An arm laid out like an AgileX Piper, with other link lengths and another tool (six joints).
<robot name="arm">
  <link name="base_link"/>
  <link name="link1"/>
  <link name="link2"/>
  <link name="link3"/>
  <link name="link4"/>
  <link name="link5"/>
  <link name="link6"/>
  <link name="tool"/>
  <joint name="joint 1" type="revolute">
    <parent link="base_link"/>
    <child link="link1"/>
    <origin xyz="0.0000 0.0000 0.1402"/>
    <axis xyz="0 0 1"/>
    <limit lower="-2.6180" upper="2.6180"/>
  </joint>
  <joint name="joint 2" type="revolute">
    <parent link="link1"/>
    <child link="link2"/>
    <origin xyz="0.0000 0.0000 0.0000"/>
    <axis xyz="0 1 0"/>
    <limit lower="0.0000" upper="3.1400"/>
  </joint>
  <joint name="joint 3" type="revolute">
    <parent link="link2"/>
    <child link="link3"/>
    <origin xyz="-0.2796 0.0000 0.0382"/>
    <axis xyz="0 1 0"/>
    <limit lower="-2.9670" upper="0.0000"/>
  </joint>
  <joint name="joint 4" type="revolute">
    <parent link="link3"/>
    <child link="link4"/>
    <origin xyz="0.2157 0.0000 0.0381"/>
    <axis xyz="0.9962 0 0.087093"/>
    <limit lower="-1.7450" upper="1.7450"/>
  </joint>
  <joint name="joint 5" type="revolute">
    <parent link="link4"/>
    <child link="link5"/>
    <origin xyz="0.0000 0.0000 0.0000"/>
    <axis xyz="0 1 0"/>
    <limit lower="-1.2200" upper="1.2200"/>
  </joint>
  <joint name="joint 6" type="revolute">
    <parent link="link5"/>
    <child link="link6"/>
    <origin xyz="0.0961 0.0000 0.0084"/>
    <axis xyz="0.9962 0 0.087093"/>
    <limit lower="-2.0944" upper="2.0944"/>
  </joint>
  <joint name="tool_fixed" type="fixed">
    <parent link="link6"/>
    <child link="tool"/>
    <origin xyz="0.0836 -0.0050 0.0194" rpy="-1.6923 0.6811 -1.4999"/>
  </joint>
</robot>
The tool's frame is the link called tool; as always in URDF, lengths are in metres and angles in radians.
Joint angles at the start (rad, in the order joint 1, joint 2, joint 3, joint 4, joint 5, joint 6):
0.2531, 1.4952, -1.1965, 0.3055, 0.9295, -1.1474
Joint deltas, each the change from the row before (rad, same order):
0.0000, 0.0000, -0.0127, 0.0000, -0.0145, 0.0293
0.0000, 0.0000, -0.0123, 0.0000, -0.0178, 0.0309
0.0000, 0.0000, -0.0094, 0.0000, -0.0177, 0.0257
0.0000, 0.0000, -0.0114, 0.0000, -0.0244, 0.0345
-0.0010, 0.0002, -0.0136, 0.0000, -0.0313, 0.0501
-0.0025, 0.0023, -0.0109, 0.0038, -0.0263, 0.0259
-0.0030, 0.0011, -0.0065, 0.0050, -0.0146, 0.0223
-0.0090, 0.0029, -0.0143, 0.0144, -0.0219, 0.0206
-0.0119, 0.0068, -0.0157, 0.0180, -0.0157, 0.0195
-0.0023, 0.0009, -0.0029, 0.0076, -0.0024, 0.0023
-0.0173, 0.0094, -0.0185, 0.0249, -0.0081, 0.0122
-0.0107, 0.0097, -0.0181, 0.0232, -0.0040, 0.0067
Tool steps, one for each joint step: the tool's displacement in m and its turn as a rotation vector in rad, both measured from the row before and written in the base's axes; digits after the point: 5 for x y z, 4 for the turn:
0.00481, 0.00039, 0.00508, 0.0164, -0.0159, -0.0297
0.00518, 0.00033, 0.00537, 0.0183, -0.0179, -0.0317
0.00454, 0.00020, 0.00459, 0.0163, -0.0167, -0.0269
0.00586, 0.00016, 0.00600, 0.0226, -0.0218, -0.0358
0.00733, -0.00032, 0.00758, 0.0331, -0.0245, -0.0507
0.00617, -0.00028, 0.00582, 0.0240, -0.0227, -0.0313
0.00360, -0.00051, 0.00364, 0.0207, -0.0096, -0.0253
0.00642, -0.00135, 0.00696, 0.0321, -0.0206, -0.0332
0.00647, -0.00195, 0.00557, 0.0334, -0.0119, -0.0335
0.00099, 0.00003, 0.00130, 0.0096, -0.0016, -0.0057
0.00659, -0.00305, 0.00507, 0.0347, -0.0065, -0.0316
0.00518, -0.00094, 0.00429, 0.0290, -0.0047, -0.0192

